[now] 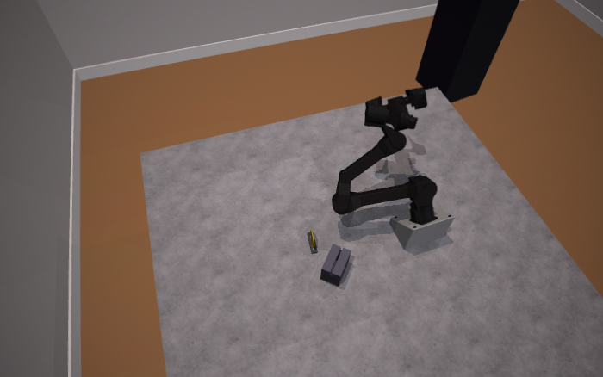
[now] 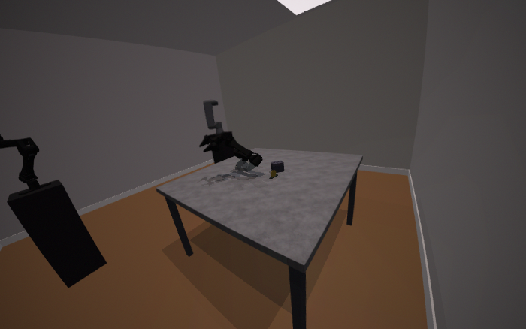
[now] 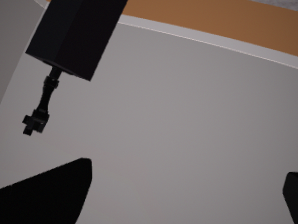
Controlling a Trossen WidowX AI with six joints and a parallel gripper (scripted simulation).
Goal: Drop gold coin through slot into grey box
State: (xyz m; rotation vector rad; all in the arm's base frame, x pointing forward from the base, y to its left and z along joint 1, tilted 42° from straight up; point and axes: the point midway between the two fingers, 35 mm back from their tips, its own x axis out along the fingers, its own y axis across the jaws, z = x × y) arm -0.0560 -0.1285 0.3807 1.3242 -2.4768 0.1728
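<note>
Now: gripper tip 42 cm short of the gold coin, 26 cm to the right of it and 25 cm above it.
</note>
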